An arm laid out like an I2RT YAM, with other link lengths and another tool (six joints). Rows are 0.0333 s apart.
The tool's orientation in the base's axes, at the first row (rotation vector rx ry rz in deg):
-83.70, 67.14, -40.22
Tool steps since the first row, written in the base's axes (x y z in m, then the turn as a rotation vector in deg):
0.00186, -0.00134, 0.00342, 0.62, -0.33, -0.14
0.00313, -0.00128, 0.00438, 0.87, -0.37, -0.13
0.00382, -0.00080, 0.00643, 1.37, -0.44, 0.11
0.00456, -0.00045, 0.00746, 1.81, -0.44, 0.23
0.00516, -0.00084, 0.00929, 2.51, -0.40, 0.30
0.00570, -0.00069, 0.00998, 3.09, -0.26, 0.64
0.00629, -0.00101, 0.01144, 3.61, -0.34, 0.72
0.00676, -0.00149, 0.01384, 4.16, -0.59, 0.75
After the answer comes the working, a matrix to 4 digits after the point.
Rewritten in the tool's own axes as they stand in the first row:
0.00129, -0.00389, 0.00034, 0.54, -0.07, 0.47
0.00150, -0.00517, 0.00127, 0.66, -0.15, 0.67
0.00095, -0.00730, 0.00157, 0.85, -0.53, 1.04
0.00070, -0.00847, 0.00211, 0.98, -0.77, 1.40
0.00095, -0.01041, 0.00206, 1.17, -1.03, 2.03
0.00088, -0.01122, 0.00244, 1.18, -1.52, 2.52
0.00113, -0.01281, 0.00249, 1.42, -1.75, 2.93
0.00132, -0.01527, 0.00216, 1.83, -1.95, 3.33

The tool's axes in the first row as the columns of a matrix, in the base's axes (rounded; the answer above uses it unrounded):
0.3394, -0.2869, 0.8958
-0.9252, 0.0700, 0.3730
-0.1697, -0.9554, -0.2417

